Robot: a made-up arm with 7 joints. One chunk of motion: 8 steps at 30 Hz.
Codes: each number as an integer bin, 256 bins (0 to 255) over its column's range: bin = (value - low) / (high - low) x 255, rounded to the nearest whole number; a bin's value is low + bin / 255 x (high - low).
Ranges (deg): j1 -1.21..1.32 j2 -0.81..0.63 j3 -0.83..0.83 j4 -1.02..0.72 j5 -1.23..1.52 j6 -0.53..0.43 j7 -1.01..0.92
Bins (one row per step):
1: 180 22 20 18 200 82 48
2: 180 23 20 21 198 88 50
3: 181 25 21 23 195 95 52
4: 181 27 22 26 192 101 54
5: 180 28 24 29 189 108 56
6: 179 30 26 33 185 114 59
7: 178 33 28 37 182 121 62
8: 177 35 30 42 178 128 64
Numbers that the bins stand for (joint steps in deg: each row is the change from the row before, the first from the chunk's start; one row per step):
1: 0.576 -0.686 -0.700 -0.897 0.927 -0.221 -0.647
2: 0.576 -0.680 -0.700 -0.877 0.905 -0.199 -0.632
3: 0.586 -0.669 -0.693 -0.863 0.873 -0.172 -0.616
4: 0.586 -0.658 -0.687 -0.843 0.841 -0.150 -0.601
5: 0.576 -0.652 -0.674 -0.822 0.808 -0.123 -0.586
6: 0.566 -0.641 -0.661 -0.795 0.765 -0.101 -0.563
7: 0.556 -0.624 -0.648 -0.768 0.733 -0.074 -0.541
8: 0.546 -0.612 -0.635 -0.733 0.690 -0.048 -0.526

